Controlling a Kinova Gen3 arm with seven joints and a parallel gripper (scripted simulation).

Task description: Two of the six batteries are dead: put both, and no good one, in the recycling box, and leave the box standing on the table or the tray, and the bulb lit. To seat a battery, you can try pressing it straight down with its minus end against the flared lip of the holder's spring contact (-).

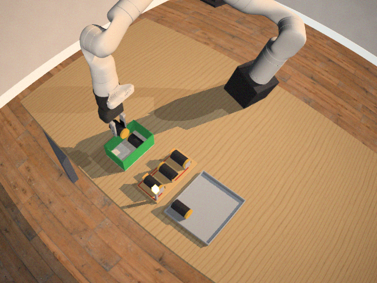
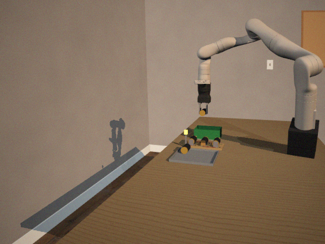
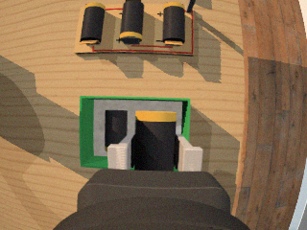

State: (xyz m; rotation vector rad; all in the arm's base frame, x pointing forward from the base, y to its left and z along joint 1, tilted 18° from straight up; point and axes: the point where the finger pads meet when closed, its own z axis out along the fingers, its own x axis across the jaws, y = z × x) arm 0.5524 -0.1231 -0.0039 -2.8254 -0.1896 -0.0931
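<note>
The green recycling box is 30 mm behind my hand, 10 mm to the right of it and 140 mm below it. Round my hand: grey tray (80 mm behind, 330 mm to the left, 160 mm below).
</note>
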